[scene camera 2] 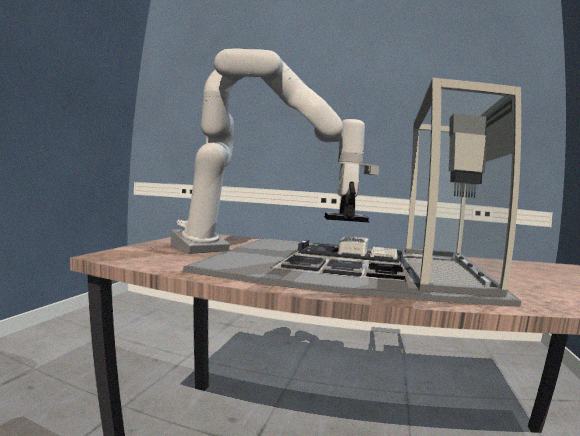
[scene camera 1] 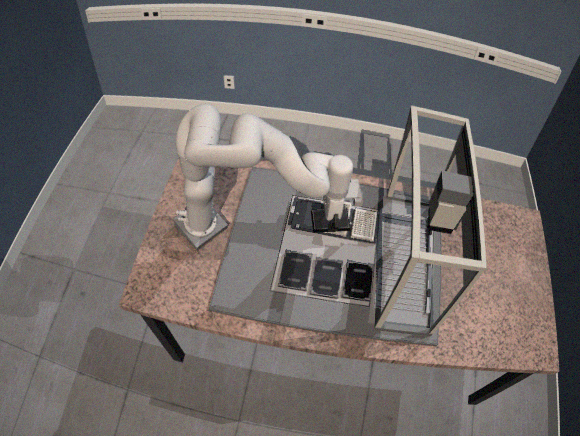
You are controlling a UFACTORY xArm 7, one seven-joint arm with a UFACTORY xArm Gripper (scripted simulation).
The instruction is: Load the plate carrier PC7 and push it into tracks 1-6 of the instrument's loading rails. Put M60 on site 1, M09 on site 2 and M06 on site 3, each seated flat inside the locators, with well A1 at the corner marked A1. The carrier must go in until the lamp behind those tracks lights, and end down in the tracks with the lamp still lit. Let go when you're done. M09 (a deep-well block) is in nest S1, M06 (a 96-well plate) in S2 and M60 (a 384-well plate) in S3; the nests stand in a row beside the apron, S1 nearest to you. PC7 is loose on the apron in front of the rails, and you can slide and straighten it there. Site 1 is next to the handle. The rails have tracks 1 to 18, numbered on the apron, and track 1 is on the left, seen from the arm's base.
Scene:
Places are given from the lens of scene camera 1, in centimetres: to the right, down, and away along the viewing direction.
dark plate carrier PC7 (scene camera 1: 300,218): 4, 0, 166
nest S1 (scene camera 1: 291,269): 0, 18, 154

